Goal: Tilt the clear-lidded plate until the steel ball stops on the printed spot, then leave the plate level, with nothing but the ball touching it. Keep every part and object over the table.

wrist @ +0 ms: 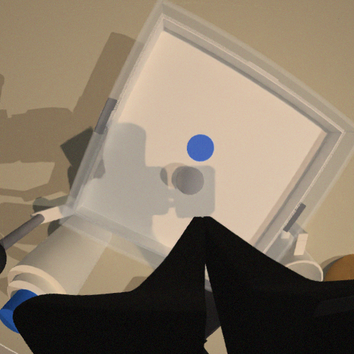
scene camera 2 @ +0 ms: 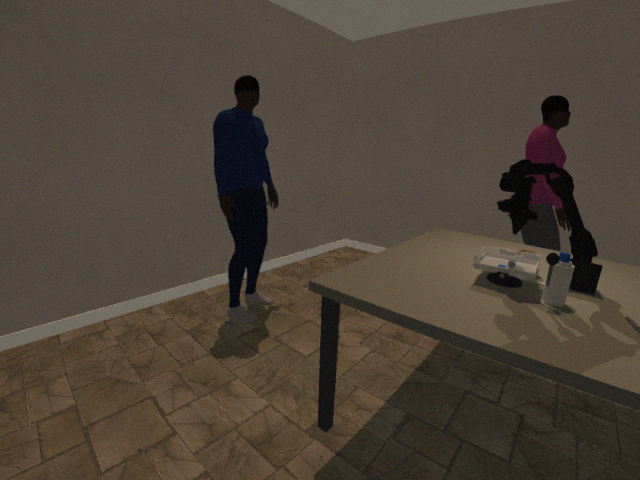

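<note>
The clear-lidded plate (scene camera 2: pixel 528 272) (wrist: pixel 240 95) is a white square tray on a round black base (scene camera 2: pixel 504 280); whether it is exactly level I cannot tell. The printed blue spot (scene camera 2: pixel 501 266) (wrist: pixel 200 148) is near its middle. The grey steel ball (scene camera 2: pixel 511 264) (wrist: pixel 190 180) lies inside, close beside the spot and apart from it, on the gripper's side in the wrist view. Whether the ball is moving I cannot tell. My gripper (scene camera 2: pixel 515 232) (wrist: pixel 201 224) is shut and empty, held above the plate and not touching it.
A white bottle (scene camera 2: pixel 556 284) (wrist: pixel 65 255) with a blue cap stands beside the plate. A rod with a black knob (scene camera 2: pixel 552 258) is near it. An orange object (scene camera 2: pixel 527 252) (wrist: pixel 342 268) lies behind the plate. Two people stand beyond the table (scene camera 2: pixel 392 289).
</note>
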